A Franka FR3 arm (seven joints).
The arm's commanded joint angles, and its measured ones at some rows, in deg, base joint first. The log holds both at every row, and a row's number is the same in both.
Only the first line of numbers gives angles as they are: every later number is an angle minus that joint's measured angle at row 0.
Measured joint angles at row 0:
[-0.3 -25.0 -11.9 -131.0 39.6 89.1 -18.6]
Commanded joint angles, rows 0 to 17:
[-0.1 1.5 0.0 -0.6 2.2 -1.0 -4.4]
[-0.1 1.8 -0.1 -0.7 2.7 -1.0 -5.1]
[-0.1 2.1 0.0 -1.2 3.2 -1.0 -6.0]
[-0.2 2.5 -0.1 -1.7 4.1 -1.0 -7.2]
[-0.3 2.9 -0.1 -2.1 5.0 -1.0 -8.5]
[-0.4 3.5 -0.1 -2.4 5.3 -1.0 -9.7]
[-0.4 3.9 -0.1 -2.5 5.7 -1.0 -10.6]
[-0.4 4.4 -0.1 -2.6 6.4 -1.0 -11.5]
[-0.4 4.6 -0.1 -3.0 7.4 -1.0 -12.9]
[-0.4 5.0 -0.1 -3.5 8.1 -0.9 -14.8]
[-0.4 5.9 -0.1 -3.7 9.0 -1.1 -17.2]
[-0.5 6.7 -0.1 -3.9 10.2 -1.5 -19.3]
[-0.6 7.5 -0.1 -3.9 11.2 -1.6 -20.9]
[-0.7 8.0 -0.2 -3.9 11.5 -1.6 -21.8]
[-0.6 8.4 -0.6 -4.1 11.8 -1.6 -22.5]
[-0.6 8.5 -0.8 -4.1 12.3 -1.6 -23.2]
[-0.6 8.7 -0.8 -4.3 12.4 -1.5 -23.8]
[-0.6 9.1 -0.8 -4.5 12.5 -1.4 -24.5]
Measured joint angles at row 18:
[0.0 8.4 -0.5 -3.9 10.7 -0.2 -21.6]
